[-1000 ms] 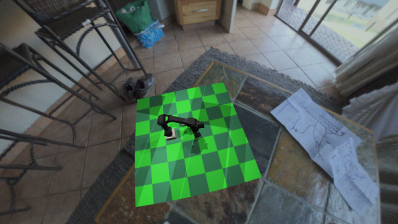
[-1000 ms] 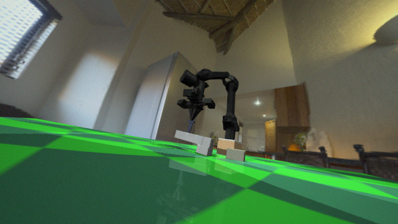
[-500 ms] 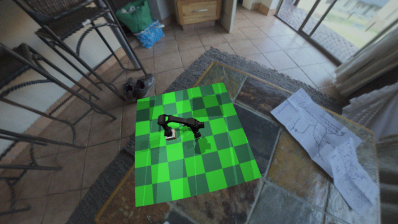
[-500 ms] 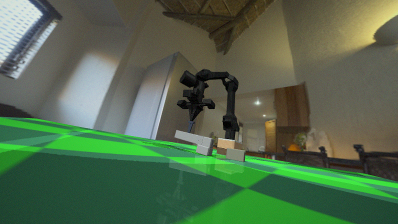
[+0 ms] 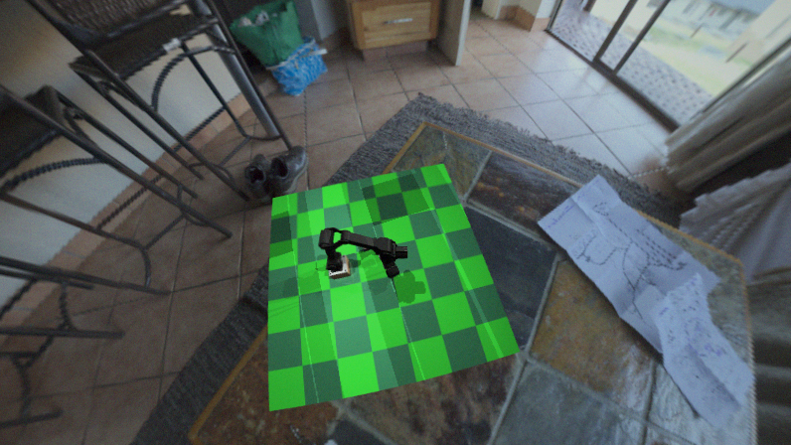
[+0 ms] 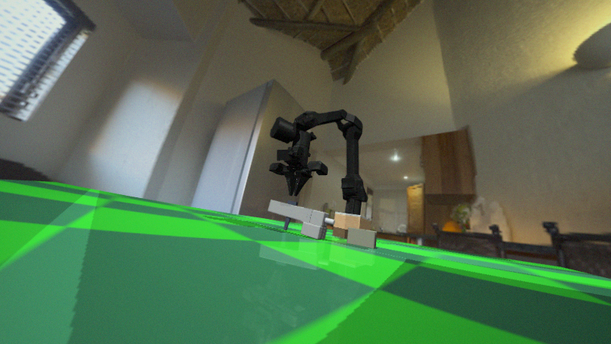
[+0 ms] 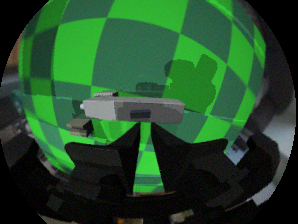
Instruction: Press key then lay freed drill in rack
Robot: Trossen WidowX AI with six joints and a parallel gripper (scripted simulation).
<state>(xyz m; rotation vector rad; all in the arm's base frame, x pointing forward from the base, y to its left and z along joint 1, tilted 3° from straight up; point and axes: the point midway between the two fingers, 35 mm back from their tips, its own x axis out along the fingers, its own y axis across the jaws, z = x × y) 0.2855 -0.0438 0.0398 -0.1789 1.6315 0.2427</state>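
Now: the dark key 10 mm to the left of my gripper tip and 50 mm below it. Round my gripper tip: long grey holder: 30 mm to the left, 60 mm below; then drill: 10 mm behind, 80 mm to the left, 50 mm below; then small grey rack block: 120 mm behind, 170 mm to the left, 90 mm below.
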